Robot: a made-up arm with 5 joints.
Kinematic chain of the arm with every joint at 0, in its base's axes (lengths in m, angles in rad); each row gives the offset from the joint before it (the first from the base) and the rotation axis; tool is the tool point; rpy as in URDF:
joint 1: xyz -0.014 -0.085 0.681 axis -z
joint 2: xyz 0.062 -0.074 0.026 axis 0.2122 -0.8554 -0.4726
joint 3: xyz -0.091 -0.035 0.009 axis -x
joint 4: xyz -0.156 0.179 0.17 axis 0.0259 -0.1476 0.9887
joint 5: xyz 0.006 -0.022 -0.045 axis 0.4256 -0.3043 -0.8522
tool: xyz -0.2 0.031 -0.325 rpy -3.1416 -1.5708 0
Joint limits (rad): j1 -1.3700..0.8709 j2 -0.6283..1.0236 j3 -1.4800..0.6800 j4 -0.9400..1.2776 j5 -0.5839..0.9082
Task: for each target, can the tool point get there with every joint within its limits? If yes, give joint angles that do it. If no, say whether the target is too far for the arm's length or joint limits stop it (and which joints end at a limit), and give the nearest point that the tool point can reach.
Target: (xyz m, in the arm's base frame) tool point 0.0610 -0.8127 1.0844
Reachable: no: joint limits stop it (at a limit: joint 1, joint 2, joint 5) | nearest point -0.0101 -0.5845 0.8934 | short by 0.306 m
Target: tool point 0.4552 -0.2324 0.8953
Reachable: no: joint limits stop it (at a limit: joint 1, joint 2, joint 3, joint 5) | nearest point 0.2949 -0.2865 0.8026 | short by 0.193 m
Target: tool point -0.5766 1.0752 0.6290
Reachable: no: too far | nearest point -0.2478 0.3971 0.6911 | short by 0.756 m
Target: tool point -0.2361 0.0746 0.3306
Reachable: yes | joints -0.8122 0.8707 0.1153 -0.1968 0.0069
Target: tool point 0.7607 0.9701 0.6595
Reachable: no: too far | nearest point 0.2146 0.3163 0.5777 | short by 0.856 m
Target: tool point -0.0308 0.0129 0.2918
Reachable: yes | joints 0.2428 0.8339 0.4066 0.6239 0.1305
